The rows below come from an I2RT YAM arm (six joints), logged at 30 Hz.
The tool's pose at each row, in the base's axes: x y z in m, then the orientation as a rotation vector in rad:
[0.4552 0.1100 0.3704 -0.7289 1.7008 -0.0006]
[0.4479 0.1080 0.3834 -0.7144 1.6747 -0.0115]
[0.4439 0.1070 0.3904 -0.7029 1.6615 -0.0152]
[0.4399 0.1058 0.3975 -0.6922 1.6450 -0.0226]
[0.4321 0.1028 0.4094 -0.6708 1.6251 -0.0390]
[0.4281 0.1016 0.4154 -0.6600 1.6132 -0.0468]
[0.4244 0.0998 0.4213 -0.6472 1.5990 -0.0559]
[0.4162 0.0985 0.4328 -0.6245 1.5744 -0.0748]
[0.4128 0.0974 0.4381 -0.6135 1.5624 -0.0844]
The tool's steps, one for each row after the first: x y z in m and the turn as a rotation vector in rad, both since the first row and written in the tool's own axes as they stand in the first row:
[-0.0100 -0.0032 -0.0108 0.0201 -0.0237 -0.0036]
[-0.0154 -0.0048 -0.0166 0.0316 -0.0368 -0.0018]
[-0.0208 -0.0066 -0.0226 0.0456 -0.0519 -0.0033]
[-0.0293 -0.0099 -0.0339 0.0725 -0.0692 -0.0037]
[-0.0338 -0.0113 -0.0395 0.0861 -0.0798 -0.0042]
[-0.0378 -0.0133 -0.0451 0.1022 -0.0924 -0.0047]
[-0.0468 -0.0149 -0.0560 0.1324 -0.1133 -0.0069]
[-0.0507 -0.0162 -0.0609 0.1475 -0.1232 -0.0082]

